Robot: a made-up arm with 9 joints. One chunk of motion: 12 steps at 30 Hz.
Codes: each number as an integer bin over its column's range. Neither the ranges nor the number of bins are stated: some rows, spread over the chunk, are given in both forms.
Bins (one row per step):
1: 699 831 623 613 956 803 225 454 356
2: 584 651 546 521 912 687 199 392 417
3: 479 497 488 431 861 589 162 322 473
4: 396 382 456 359 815 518 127 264 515
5: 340 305 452 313 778 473 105 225 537
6: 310 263 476 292 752 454 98 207 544
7: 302 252 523 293 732 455 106 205 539
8: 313 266 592 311 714 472 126 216 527
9: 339 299 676 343 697 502 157 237 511
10: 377 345 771 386 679 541 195 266 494
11: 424 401 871 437 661 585 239 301 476
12: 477 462 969 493 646 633 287 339 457
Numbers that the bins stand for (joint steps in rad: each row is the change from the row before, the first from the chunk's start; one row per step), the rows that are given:
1: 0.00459 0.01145 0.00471 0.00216 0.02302 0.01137 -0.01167 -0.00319 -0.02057
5: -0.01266 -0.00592 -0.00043 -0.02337 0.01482 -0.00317 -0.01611 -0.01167 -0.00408
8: -0.01396 -0.00721 0.00378 -0.02354 0.01188 -0.00321 -0.01533 -0.01200 -0.00499
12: -0.00608 -0.00074 0.01510 -0.00805 0.00875 0.00388 -0.00937 -0.00744 -0.01137
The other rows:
2: -0.00094 0.00550 0.00240 -0.00567 0.02099 0.00626 -0.01263 -0.00548 -0.01502
3: -0.00598 0.00042 0.00065 -0.01333 0.01865 0.00194 -0.01400 -0.00807 -0.00991
4: -0.00997 -0.00338 -0.00031 -0.01945 0.01653 -0.00119 -0.01530 -0.01022 -0.00609
6: -0.01411 -0.00731 0.00029 -0.02516 0.01363 -0.00400 -0.01637 -0.01233 -0.00345
7: -0.01449 -0.00768 0.00171 -0.02507 0.01271 -0.00396 -0.01607 -0.01241 -0.00390
9: -0.01271 -0.00612 0.00630 -0.02082 0.01109 -0.00189 -0.01419 -0.01122 -0.00645
10: -0.01089 -0.00460 0.00915 -0.01716 0.01027 -0.00017 -0.01278 -0.01015 -0.00800
11: -0.00863 -0.00275 0.01216 -0.01282 0.00944 0.00177 -0.01115 -0.00885 -0.00964

